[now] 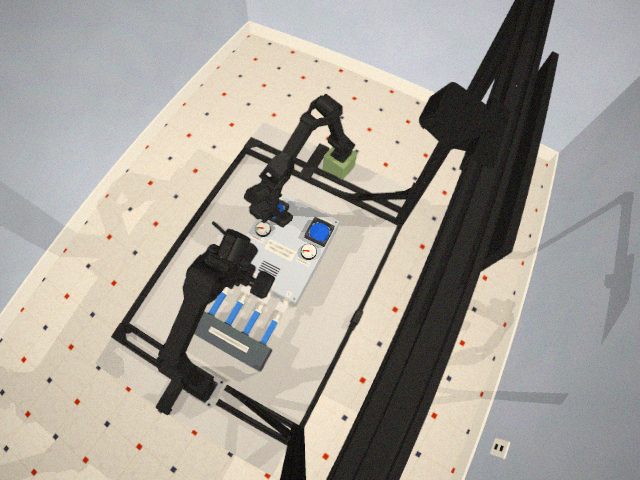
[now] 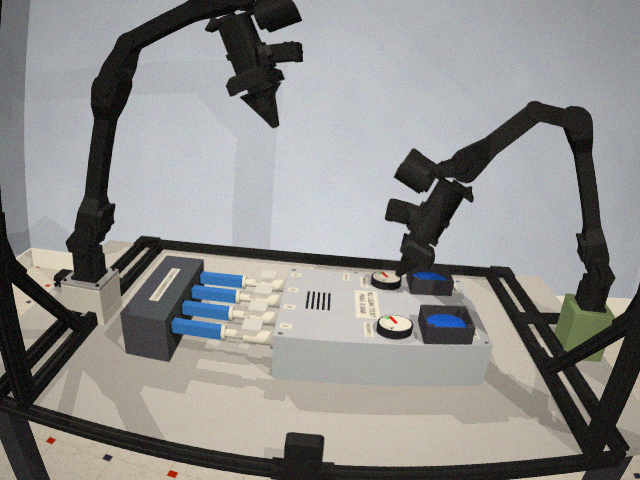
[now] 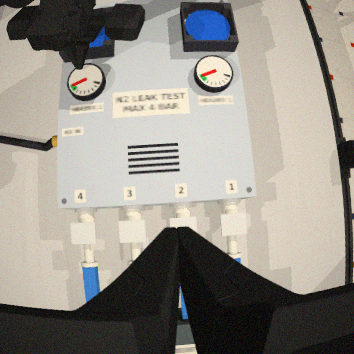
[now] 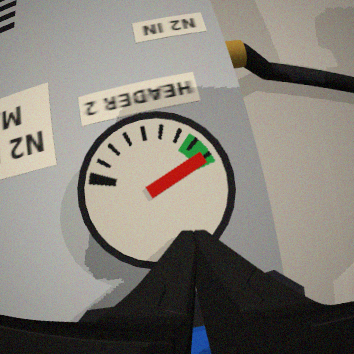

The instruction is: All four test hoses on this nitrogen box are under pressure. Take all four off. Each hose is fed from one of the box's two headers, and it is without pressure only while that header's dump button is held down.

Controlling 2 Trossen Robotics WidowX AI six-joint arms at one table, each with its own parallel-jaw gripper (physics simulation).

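Places are measured from the left arm's base along level axes (x ahead, y left, z up), in metres.
Pixels of known places: left gripper, fingertip midpoint: point(image 1: 249, 268) point(image 2: 276, 127) point(image 3: 176, 238); right gripper, fingertip midpoint: point(image 1: 263, 222) point(image 2: 397, 275) point(image 3: 79, 67) point(image 4: 192, 241); left arm's base, origin of the base link: point(image 1: 204, 386) point(image 2: 89, 275); right arm's base, origin of the base link: point(image 1: 340, 154) point(image 2: 590, 305).
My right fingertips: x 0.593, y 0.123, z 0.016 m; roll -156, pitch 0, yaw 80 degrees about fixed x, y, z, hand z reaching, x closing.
For each thing: its top centre in the pictures, then the offset to it from my right fingertips. "pt": a spot on its surface instead.
- Header 1's blue button, middle of its top: point(image 2: 446, 323) point(image 3: 207, 25) point(image 1: 319, 231) dx +0.067, dy -0.198, dz +0.001 m
- header 2's gauge, surface spot: point(image 4: 135, 220) point(image 3: 90, 72) point(image 2: 392, 279) pt dx -0.011, dy -0.018, dz +0.000 m
- header 2's button, middle of its top: point(image 3: 87, 33) point(image 2: 429, 279) dx +0.064, dy -0.008, dz +0.001 m
- Header 1's gauge, surface spot: point(image 3: 213, 73) point(image 2: 392, 322) point(image 1: 307, 252) pt dx -0.023, dy -0.198, dz +0.000 m
- black supply line, surface spot: point(image 4: 305, 75) point(image 3: 29, 141) pt dx -0.087, dy +0.114, dz -0.082 m
The pale nitrogen box point(image 1: 297, 276) point(image 2: 382, 361) point(image 3: 215, 150) lies mid-table. Blue hoses point(image 1: 268, 330) point(image 2: 207, 310) point(image 3: 91, 282) sit in line with its ports 1 to 4, joined by white fittings. Header 1's blue button point(image 1: 318, 231) point(image 2: 446, 320) point(image 3: 207, 26) is uncovered. My right gripper point(image 2: 399, 273) point(image 3: 79, 67) point(image 4: 192, 241) is shut and empty, its tips low at the edge of header 2's gauge point(image 2: 386, 280) point(image 3: 86, 81) point(image 4: 135, 220), beside header 2's button point(image 2: 429, 276) point(image 4: 200, 342). Both needles point at green. My left gripper point(image 2: 275, 125) point(image 3: 176, 238) is shut and empty, high above the fittings.
A dark hose block point(image 1: 235, 341) point(image 2: 147, 330) stands at the hoses' far ends. Header 1's gauge point(image 1: 308, 251) point(image 2: 394, 326) point(image 3: 213, 73) lies beside its button. A black supply line point(image 3: 25, 142) point(image 4: 305, 75) enters the box's side. A black frame point(image 1: 175, 240) point(image 2: 206, 454) surrounds the table.
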